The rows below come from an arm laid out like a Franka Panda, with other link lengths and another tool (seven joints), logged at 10 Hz.
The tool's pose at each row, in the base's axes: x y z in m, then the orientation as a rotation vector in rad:
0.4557 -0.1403 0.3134 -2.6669 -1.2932 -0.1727
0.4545 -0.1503 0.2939 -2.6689 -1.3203 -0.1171
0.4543 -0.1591 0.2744 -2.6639 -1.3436 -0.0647
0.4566 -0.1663 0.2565 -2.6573 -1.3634 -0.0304
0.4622 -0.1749 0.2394 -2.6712 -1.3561 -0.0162
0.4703 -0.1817 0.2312 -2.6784 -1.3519 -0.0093
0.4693 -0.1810 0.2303 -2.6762 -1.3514 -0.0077
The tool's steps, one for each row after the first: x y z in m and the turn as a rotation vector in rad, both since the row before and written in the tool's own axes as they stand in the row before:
-0.0119 0.0072 0.0170 0.0078 -0.0394 -0.0130
-0.0098 0.0072 0.0176 0.0127 -0.0342 -0.0127
-0.0063 0.0082 0.0164 0.0088 -0.0224 -0.0120
-0.0052 0.0117 0.0153 -0.0040 -0.0120 0.0092
-0.0013 0.0115 0.0067 -0.0021 -0.0058 0.0050
-0.0001 -0.0011 0.0010 0.0024 0.0000 -0.0003

